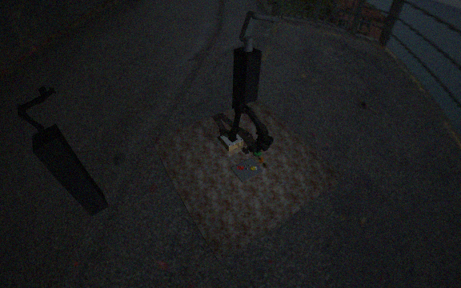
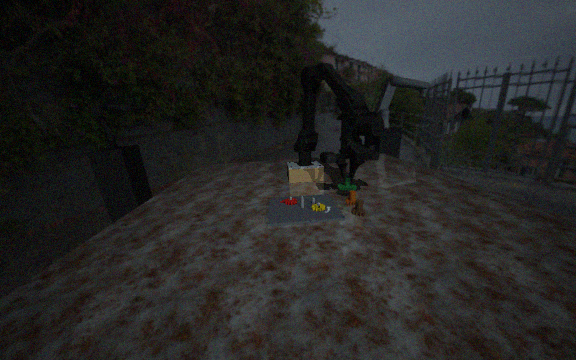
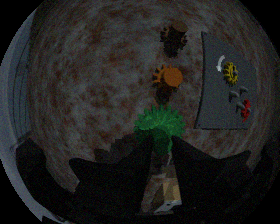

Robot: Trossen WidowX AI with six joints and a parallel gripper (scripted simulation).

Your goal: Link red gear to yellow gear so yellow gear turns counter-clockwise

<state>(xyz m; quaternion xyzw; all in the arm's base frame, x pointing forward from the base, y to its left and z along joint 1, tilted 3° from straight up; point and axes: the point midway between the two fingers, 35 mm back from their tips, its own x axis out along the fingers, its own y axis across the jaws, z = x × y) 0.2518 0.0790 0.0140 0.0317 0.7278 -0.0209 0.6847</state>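
Right now the yellow gear is 8 cm ahead of my gripper tip, 14 cm to the right of it and 4 cm below it. Also, from my gripper tip: orange gear (6 cm ahead, 2 cm to the right, 4 cm below); then brown gear (13 cm ahead, 3 cm to the right, 4 cm below); then green gear (1 cm below).
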